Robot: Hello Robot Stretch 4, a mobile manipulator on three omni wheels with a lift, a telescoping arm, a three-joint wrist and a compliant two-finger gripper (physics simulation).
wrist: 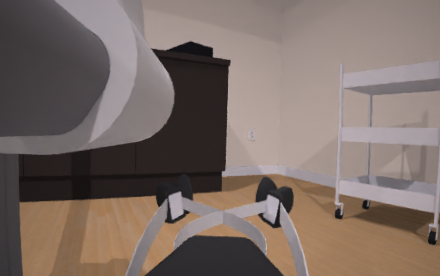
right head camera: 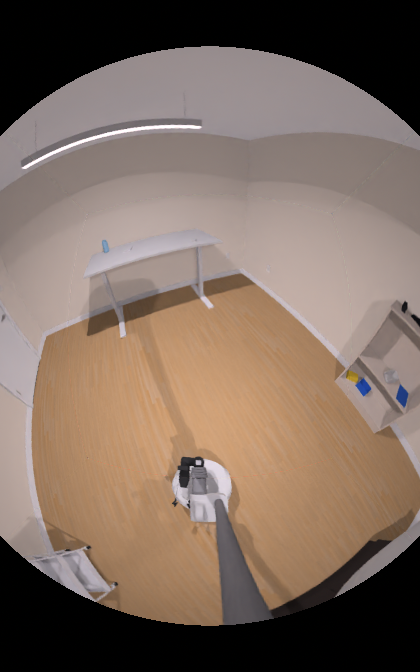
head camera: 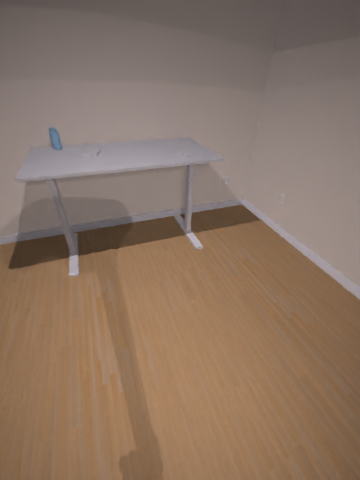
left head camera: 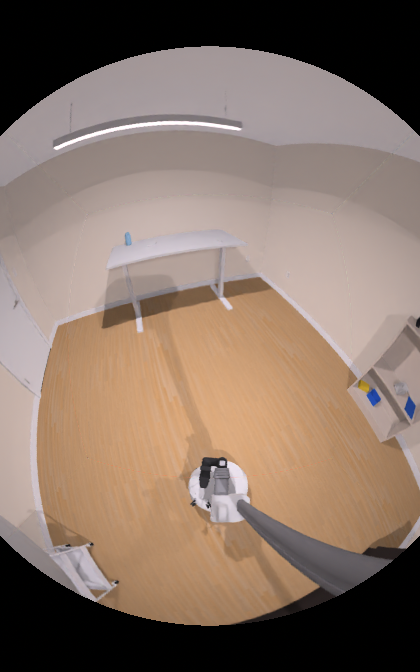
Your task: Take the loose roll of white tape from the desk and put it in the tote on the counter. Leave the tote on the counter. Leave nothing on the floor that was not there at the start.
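Places are measured from the robot's base along level axes (x ahead, y left, z up), in metres.
Where they show: gripper, fingertip midpoint: (wrist: 224, 191).
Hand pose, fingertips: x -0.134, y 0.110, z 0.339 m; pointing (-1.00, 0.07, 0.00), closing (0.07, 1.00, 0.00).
Observation:
After its pixels a point has its place.
The white desk (head camera: 125, 162) @[x 1.918, y 0.497, z 0.922 m] (left head camera: 175, 250) (right head camera: 150, 250) stands against the far wall. Small pale things (head camera: 90, 154) @[x 2.051, y 0.816, z 0.932 m] (head camera: 185, 154) @[x 2.107, y 0.037, z 0.945 m] lie on its top; they are too small to tell whether one is the tape roll. A dark brown counter (wrist: 185, 115) @[x -1.614, y -0.062, z 0.490 m] stands beyond my gripper in the wrist view. A black thing (wrist: 194, 49) @[x -1.676, y -0.023, z 0.934 m] shows at its top edge; I cannot tell whether it is the tote. My gripper (wrist: 224, 191) @[x -0.134, y 0.110, z 0.339 m] (left head camera: 201, 504) is open, with no thing between its fingertips. It is above the floor near my base, far from the desk.
A blue bottle (head camera: 55, 139) @[x 2.168, y 1.139, z 1.009 m] (left head camera: 128, 239) (right head camera: 105, 246) stands on the desk's left end. A white wheeled cart (wrist: 390, 136) @[x -0.978, y 0.881, z 0.398 m] is right of the counter in the wrist view. A shelf unit (left head camera: 395, 430) (right head camera: 385, 419) with yellow and blue things stands at the right wall. A door (left head camera: 20, 332) is at left.

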